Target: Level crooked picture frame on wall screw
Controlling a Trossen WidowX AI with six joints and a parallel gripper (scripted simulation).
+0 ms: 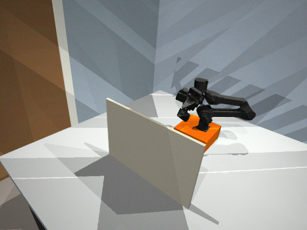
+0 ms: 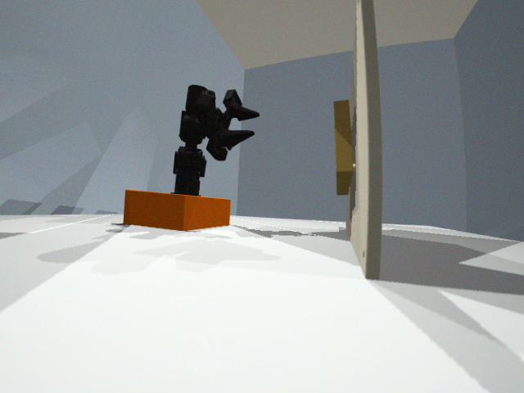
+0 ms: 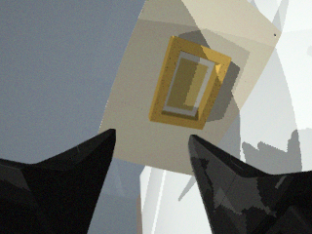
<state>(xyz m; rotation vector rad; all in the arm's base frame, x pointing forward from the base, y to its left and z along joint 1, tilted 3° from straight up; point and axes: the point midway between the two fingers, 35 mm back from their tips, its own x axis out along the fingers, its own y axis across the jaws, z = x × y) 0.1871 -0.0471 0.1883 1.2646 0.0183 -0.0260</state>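
The yellow picture frame lies 20 cm ahead of my gripper tip, 9 cm below it and 3 cm to the right of it. Also, from my gripper tip: wall panel 21 cm ahead, 10 cm below, 2 cm to the right.
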